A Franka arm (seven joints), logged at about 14 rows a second.
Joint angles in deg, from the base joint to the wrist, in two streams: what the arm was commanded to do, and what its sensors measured. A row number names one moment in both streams.
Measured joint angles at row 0:
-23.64 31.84 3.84 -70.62 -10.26 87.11 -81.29
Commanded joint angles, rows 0 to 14:
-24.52 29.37 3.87 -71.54 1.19 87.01 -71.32
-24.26 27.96 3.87 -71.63 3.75 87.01 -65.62
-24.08 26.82 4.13 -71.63 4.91 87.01 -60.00
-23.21 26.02 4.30 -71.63 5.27 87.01 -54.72
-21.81 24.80 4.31 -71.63 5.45 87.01 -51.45
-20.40 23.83 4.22 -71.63 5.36 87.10 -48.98
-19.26 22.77 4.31 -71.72 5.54 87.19 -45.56
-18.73 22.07 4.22 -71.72 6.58 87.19 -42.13
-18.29 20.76 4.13 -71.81 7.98 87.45 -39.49
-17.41 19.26 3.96 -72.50 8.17 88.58 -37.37
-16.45 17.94 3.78 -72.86 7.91 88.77 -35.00
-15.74 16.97 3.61 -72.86 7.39 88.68 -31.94
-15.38 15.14 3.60 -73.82 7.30 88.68 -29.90
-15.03 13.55 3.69 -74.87 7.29 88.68 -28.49
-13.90 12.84 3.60 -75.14 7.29 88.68 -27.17
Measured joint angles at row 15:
-15.39 16.67 4.18 -71.39 6.74 87.71 -30.14
